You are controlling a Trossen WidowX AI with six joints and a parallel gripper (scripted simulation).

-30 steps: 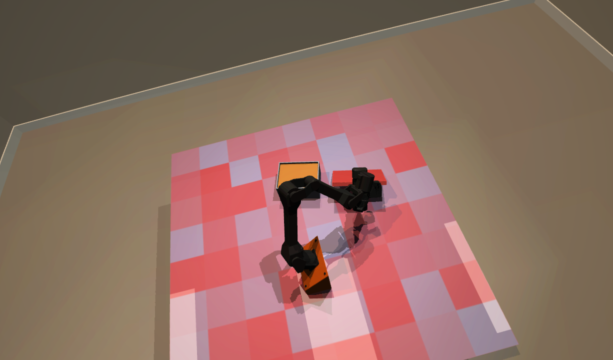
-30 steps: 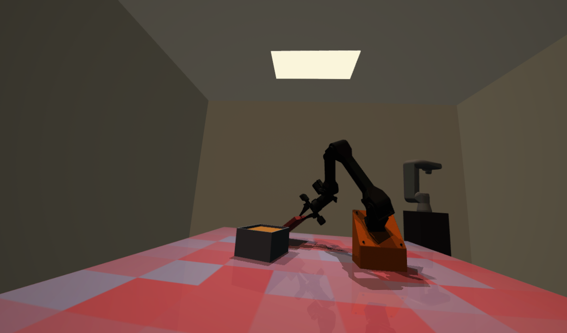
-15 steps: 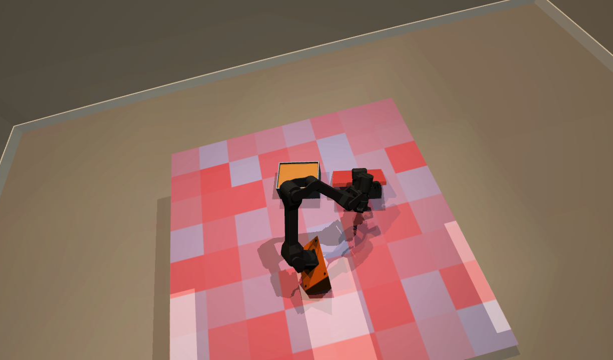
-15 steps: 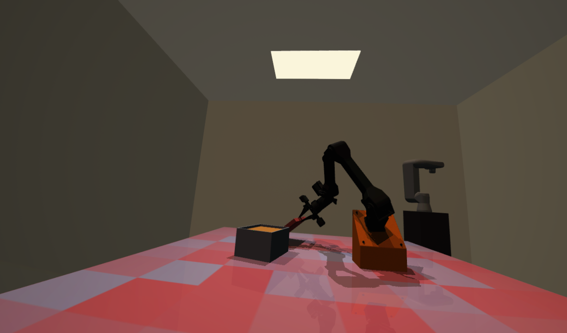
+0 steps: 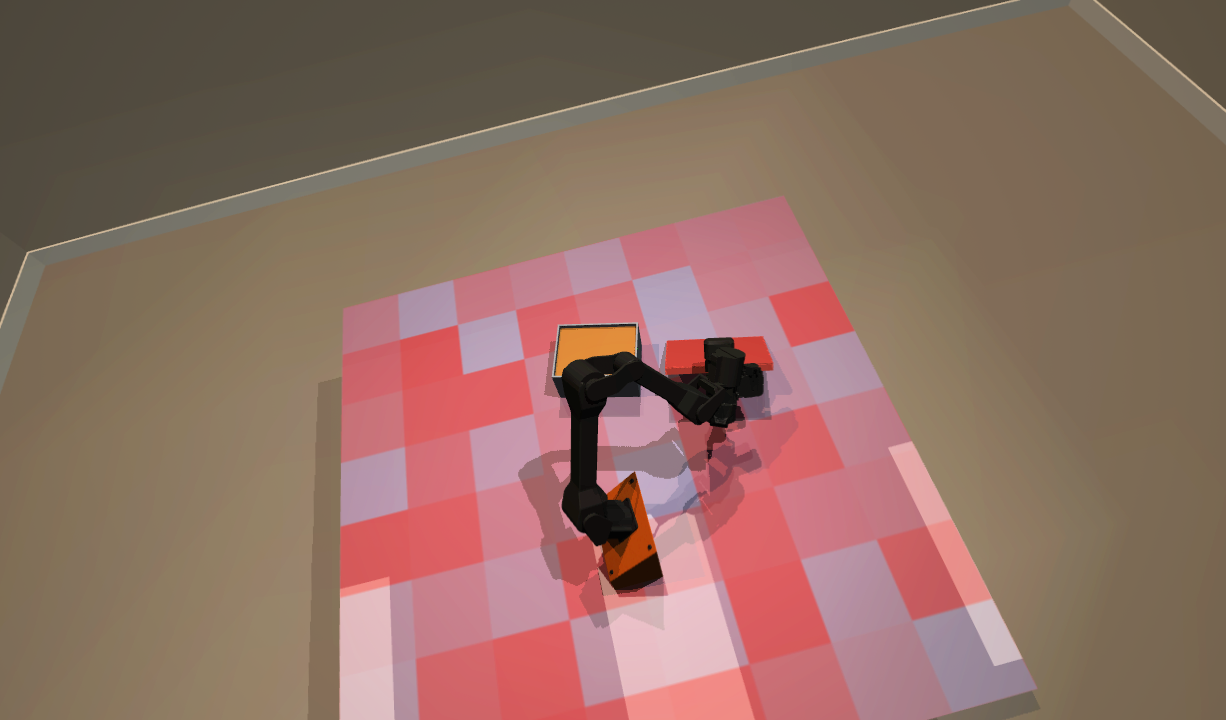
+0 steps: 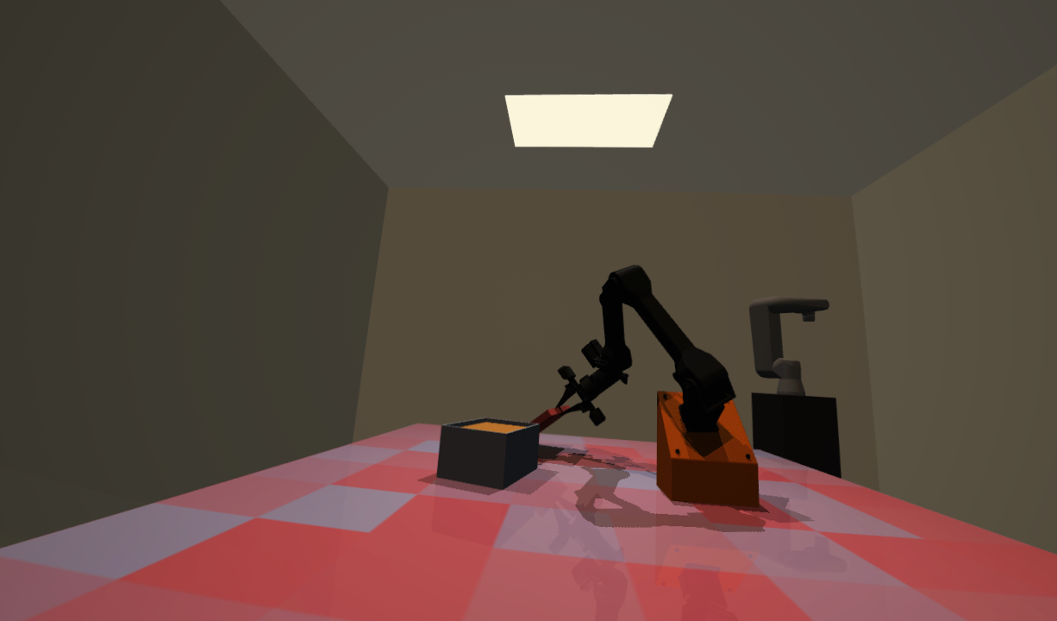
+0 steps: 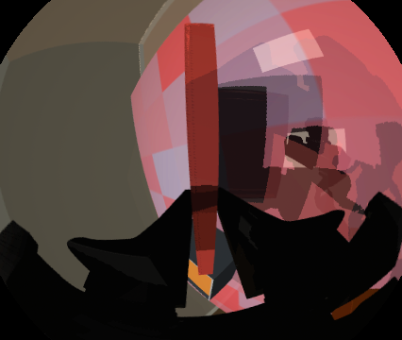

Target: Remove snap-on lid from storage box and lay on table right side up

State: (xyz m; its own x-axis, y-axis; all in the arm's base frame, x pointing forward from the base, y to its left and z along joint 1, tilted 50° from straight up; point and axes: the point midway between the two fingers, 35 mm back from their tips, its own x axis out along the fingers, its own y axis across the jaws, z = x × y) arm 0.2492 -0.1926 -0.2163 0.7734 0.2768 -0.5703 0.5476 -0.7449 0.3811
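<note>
The lid lies 6 cm ahead of my gripper tip, 2 cm to the right of it and 5 cm below it. Round my gripper tip: storage box 16 cm ahead, 25 cm to the left, 7 cm below.
</note>
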